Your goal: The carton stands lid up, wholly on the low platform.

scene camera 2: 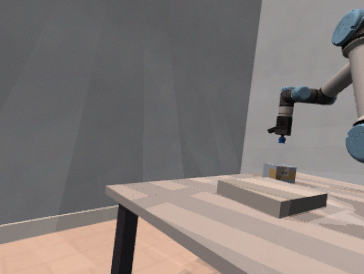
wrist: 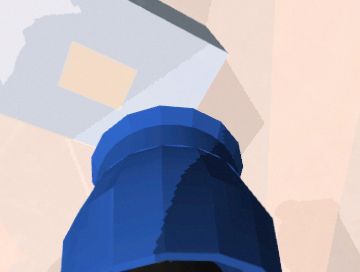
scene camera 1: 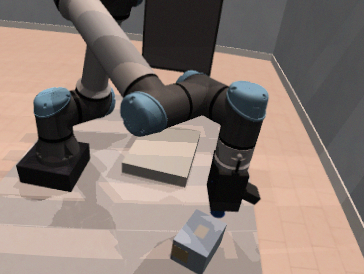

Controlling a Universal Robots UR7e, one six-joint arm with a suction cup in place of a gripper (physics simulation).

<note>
My suction cup [wrist: 167, 181] holds nothing. The cup is 18 cm from the middle of a carton [scene camera 1: 200, 237], above it. The table carries a low platform [scene camera 1: 167, 156].
The carton shows as well in the wrist view [wrist: 76, 76]. The low platform shows as well in scene camera 2 [scene camera 2: 280, 199]. The wrist view does not show the low platform: it is out of frame.
</note>
